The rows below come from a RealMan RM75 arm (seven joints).
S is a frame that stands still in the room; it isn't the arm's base.
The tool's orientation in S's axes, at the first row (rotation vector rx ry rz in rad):
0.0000 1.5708 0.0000
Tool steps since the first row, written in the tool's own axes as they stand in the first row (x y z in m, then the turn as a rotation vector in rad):
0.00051 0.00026 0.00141 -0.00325 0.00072 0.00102
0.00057 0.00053 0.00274 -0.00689 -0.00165 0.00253
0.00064 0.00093 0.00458 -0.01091 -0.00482 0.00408
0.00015 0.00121 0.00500 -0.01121 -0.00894 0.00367
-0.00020 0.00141 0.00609 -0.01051 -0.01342 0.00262
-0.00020 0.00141 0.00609 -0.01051 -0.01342 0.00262
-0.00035 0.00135 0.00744 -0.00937 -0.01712 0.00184
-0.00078 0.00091 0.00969 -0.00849 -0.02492 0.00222
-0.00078 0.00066 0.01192 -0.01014 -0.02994 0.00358
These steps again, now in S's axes. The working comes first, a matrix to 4 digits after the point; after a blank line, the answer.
The tool's axes in the first row as the columns of a matrix, in S's axes (used below as rounded here):
0.0000 0.0000 1.0000
0.0000 1.0000 0.0000
-1.0000 0.0000 0.0000

0.00141 0.00026 -0.00051 0.00102 0.00072 0.00325
0.00274 0.00053 -0.00057 0.00253 -0.00165 0.00689
0.00458 0.00093 -0.00064 0.00408 -0.00482 0.01091
0.00500 0.00121 -0.00015 0.00367 -0.00894 0.01121
0.00609 0.00141 0.00020 0.00262 -0.01342 0.01051
0.00609 0.00141 0.00020 0.00262 -0.01342 0.01051
0.00744 0.00135 0.00035 0.00184 -0.01712 0.00937
0.00969 0.00091 0.00078 0.00222 -0.02492 0.00849
0.01192 0.00066 0.00078 0.00358 -0.02994 0.01014

